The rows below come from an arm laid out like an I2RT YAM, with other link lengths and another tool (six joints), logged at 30 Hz.
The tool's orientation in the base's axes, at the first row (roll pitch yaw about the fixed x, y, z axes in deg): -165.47, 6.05, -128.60
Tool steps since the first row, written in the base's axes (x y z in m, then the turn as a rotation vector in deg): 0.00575, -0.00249, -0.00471, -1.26, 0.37, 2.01; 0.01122, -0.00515, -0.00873, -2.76, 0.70, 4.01; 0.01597, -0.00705, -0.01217, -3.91, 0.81, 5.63; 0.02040, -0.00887, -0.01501, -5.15, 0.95, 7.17; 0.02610, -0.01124, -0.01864, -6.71, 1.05, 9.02; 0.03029, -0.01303, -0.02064, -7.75, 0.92, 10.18; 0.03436, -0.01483, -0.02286, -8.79, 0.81, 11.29; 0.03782, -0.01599, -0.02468, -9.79, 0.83, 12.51; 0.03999, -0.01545, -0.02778, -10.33, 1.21, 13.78; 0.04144, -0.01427, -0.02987, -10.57, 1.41, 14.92; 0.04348, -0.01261, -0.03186, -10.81, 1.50, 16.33
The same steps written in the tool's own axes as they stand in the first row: -0.00114, -0.00464, 0.00622, 0.28, 0.66, -2.29; -0.00204, -0.00934, 0.01171, 0.75, 1.48, -4.63; -0.00315, -0.01319, 0.01640, 1.20, 1.99, -6.50; -0.00418, -0.01689, 0.02043, 1.70, 2.62, -8.31; -0.00549, -0.02168, 0.02559, 2.40, 3.37, -10.51; -0.00649, -0.02540, 0.02874, 3.02, 3.77, -11.88; -0.00738, -0.02899, 0.03207, 3.63, 4.19, -13.21; -0.00844, -0.03182, 0.03481, 4.11, 4.64, -14.65; -0.00987, -0.03231, 0.03831, 4.02, 4.96, -16.04; -0.01147, -0.03213, 0.04061, 3.89, 4.98, -17.22; -0.01382, -0.03210, 0.04293, 3.82, 4.86, -18.64
